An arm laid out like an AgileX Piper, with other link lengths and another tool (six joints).
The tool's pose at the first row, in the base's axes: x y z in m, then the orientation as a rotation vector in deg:
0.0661 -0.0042 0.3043 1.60 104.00 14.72
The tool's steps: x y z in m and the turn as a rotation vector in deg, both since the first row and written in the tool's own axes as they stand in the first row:
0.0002 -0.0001 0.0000 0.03 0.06 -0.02
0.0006 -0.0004 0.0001 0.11 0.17 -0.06
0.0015 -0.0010 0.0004 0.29 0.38 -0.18
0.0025 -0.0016 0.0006 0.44 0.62 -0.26
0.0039 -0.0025 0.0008 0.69 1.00 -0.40
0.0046 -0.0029 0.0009 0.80 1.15 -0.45
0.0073 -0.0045 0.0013 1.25 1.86 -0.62
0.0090 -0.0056 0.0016 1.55 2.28 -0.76
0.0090 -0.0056 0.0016 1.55 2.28 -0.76
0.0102 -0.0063 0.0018 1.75 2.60 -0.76
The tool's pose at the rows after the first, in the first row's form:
0.0661 -0.0043 0.3041 1.60 104.06 14.68
0.0661 -0.0045 0.3036 1.60 104.18 14.59
0.0662 -0.0049 0.3026 1.59 104.41 14.35
0.0662 -0.0053 0.3015 1.60 104.67 14.17
0.0661 -0.0059 0.2999 1.60 105.07 13.86
0.0661 -0.0062 0.2992 1.61 105.23 13.74
0.0660 -0.0073 0.2962 1.69 105.99 13.24
0.0660 -0.0080 0.2943 1.72 106.44 12.89
0.0660 -0.0080 0.2943 1.72 106.44 12.89
0.0659 -0.0085 0.2930 1.82 106.79 12.72

